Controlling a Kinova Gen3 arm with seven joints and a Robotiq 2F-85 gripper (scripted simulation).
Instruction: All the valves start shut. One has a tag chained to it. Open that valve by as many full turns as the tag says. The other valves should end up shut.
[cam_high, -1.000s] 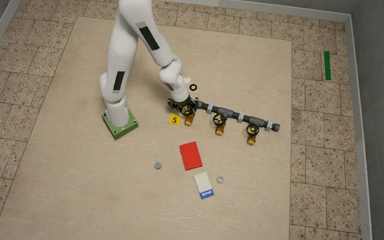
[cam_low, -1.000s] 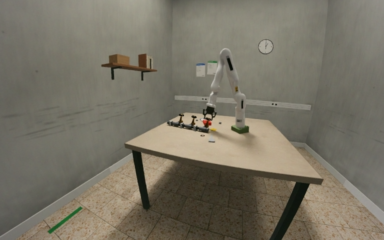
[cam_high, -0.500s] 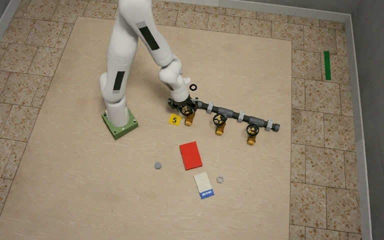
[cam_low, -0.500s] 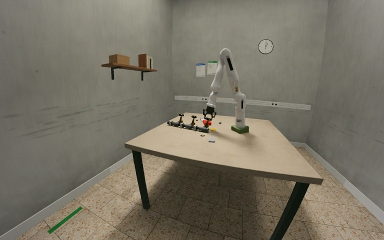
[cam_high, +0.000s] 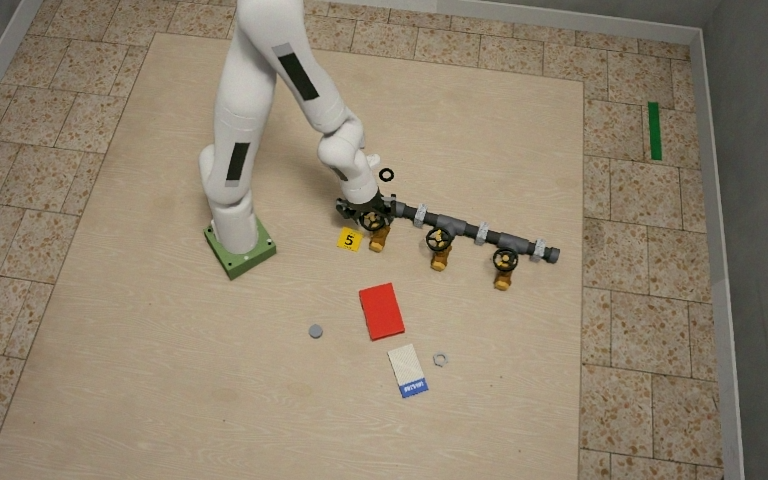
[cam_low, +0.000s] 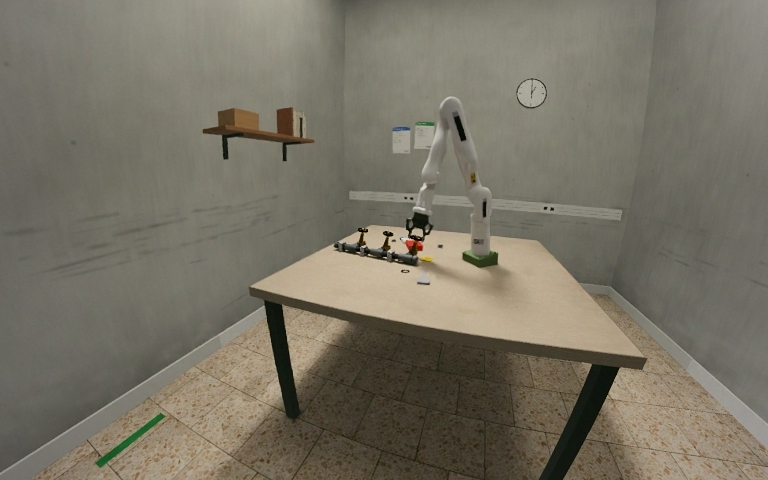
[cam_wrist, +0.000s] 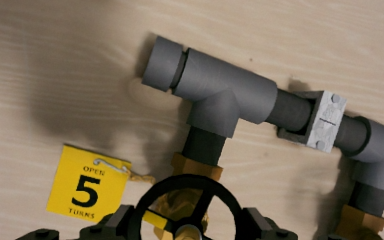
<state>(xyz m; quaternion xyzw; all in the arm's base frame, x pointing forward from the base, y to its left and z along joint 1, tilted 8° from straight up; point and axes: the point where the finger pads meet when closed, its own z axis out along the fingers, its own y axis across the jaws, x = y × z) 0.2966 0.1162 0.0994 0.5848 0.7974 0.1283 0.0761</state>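
Now: the yellow tag 60 mm behind my hand, 10 mm to the right of it and 110 mm below it. From my hand the other things lie so: blue card: 190 mm ahead, 290 mm to the right, 100 mm below; red block: 80 mm ahead, 180 mm to the right, 100 mm below; grey disc: 50 mm behind, 270 mm to the right, 100 mm below.
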